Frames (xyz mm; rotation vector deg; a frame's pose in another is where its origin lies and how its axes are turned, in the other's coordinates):
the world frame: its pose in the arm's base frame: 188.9 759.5 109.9 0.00 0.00 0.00
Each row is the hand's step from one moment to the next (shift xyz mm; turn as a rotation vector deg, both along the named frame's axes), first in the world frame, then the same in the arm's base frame.
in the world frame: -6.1 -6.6 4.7 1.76 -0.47 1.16
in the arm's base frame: -6.1 -6.6 4.7 1.76 -0.47 1.16
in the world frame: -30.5 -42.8 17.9 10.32 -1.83 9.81
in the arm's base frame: -30.5 -42.8 17.9 10.32 -1.83 9.81
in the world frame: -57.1 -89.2 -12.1 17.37 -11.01 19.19
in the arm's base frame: -57.1 -89.2 -12.1 17.37 -11.01 19.19
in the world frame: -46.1 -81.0 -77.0 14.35 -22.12 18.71
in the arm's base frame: -46.1 -81.0 -77.0 14.35 -22.12 18.71
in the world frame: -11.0 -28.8 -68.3 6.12 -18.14 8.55
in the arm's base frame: -11.0 -28.8 -68.3 6.12 -18.14 8.55
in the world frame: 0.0 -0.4 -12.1 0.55 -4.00 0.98
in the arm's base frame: 0.0 -0.4 -12.1 0.55 -4.00 0.98
